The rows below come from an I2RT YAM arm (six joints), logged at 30 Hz.
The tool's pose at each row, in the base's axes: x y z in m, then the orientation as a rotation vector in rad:
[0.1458 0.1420 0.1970 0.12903 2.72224 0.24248]
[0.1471 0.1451 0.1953 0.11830 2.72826 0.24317]
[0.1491 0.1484 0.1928 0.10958 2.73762 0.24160]
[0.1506 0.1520 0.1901 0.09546 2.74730 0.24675]
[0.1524 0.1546 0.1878 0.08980 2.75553 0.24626]
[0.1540 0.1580 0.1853 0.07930 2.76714 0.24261]
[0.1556 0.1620 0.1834 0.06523 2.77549 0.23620]
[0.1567 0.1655 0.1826 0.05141 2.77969 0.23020]
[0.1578 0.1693 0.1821 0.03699 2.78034 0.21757]
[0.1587 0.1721 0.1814 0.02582 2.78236 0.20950]
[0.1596 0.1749 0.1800 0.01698 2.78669 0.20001]
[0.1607 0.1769 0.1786 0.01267 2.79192 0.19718]
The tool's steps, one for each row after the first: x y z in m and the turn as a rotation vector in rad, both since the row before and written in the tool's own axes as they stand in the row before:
[-0.0001 0.0028 0.0025 -0.00143 0.00630 -0.00715]
[-0.0005 0.0029 0.0036 0.00076 0.00935 -0.00590]
[0.0000 0.0031 0.0036 -0.00461 0.01055 -0.00864]
[-0.0006 0.0022 0.0032 0.00033 0.00830 -0.00358]
[-0.0003 0.0029 0.0034 0.00217 0.01153 -0.00717]
[-0.0005 0.0036 0.0030 0.00333 0.00822 -0.01015]
[-0.0005 0.0033 0.0017 0.00275 0.00420 -0.01013]
[-0.0006 0.0037 0.0014 0.00699 0.00023 -0.01160]
[-0.0005 0.0027 0.0014 0.00433 0.00189 -0.00867]
[-0.0002 0.0026 0.0020 0.00573 0.00404 -0.00708]
[-0.0005 0.0018 0.0019 0.00172 0.00521 -0.00303]

